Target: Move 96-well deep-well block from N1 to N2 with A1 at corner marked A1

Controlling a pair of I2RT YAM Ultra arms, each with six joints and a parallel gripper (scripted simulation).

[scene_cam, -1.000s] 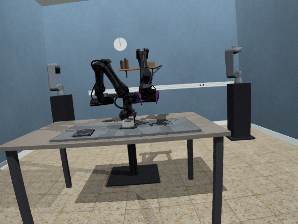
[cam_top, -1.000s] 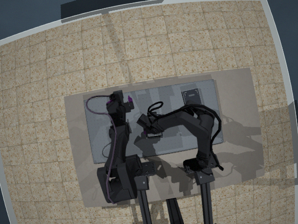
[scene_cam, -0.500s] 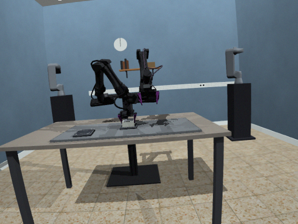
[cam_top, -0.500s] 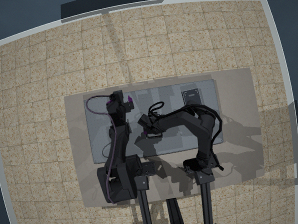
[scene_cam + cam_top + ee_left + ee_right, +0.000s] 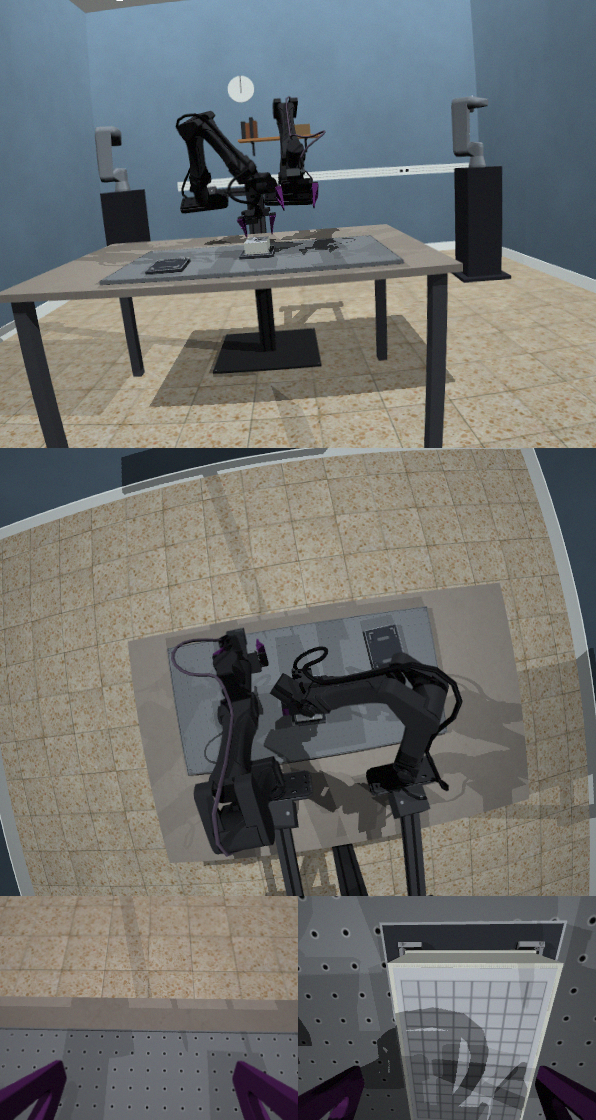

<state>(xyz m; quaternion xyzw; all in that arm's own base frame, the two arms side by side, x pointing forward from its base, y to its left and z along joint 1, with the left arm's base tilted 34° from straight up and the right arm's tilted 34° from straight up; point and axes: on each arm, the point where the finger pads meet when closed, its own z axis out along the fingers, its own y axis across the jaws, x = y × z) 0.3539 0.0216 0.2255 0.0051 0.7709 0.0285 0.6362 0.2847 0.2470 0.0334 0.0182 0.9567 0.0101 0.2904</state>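
Note:
Right now the pale deep-well block is 4 cm below my right hand, 1 cm to the right of it and 1 cm behind it.

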